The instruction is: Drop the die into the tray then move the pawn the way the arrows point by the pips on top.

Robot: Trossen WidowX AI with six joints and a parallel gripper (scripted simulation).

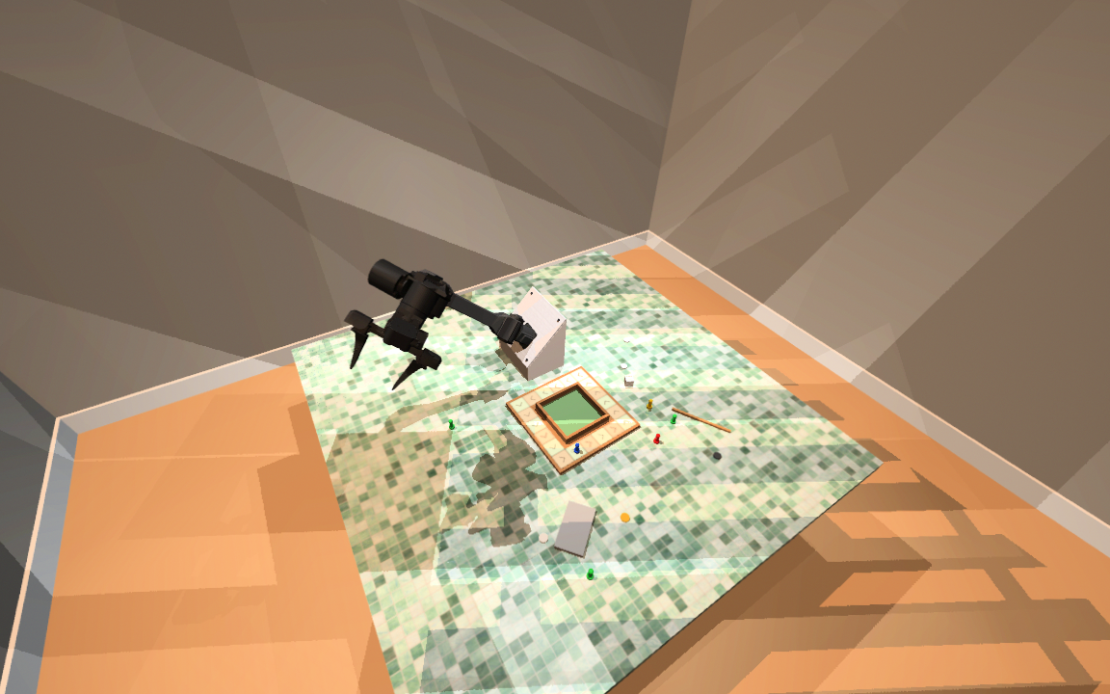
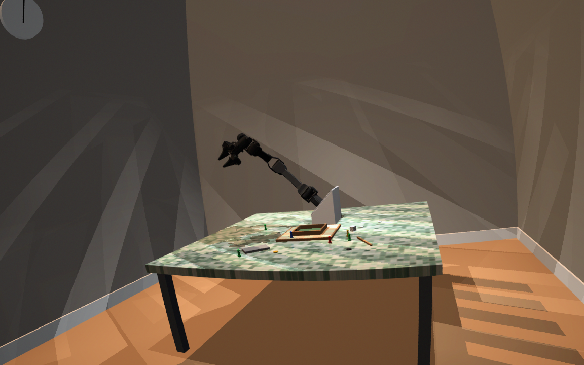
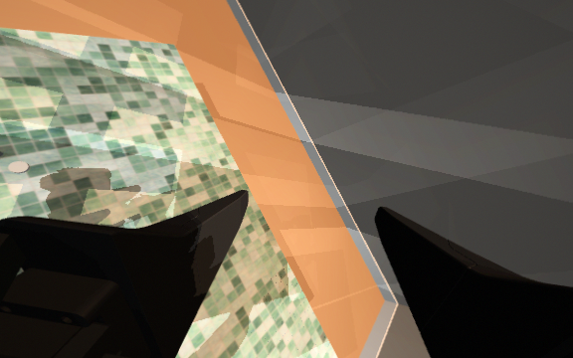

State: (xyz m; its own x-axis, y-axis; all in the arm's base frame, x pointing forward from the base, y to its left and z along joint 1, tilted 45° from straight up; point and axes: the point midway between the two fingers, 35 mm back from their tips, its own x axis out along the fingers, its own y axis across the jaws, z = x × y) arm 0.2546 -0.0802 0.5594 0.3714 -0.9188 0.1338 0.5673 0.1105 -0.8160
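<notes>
Right now my gripper tip is 3 cm past the white die, 71 cm to the right of it and 41 cm above it. Also, from my gripper tip: green dice tray: 1 cm behind, 48 cm to the left, 42 cm below; then blue pawn: 11 cm ahead, 42 cm to the left, 40 cm below; then grey card: 28 cm ahead, 31 cm to the left, 42 cm below.
</notes>
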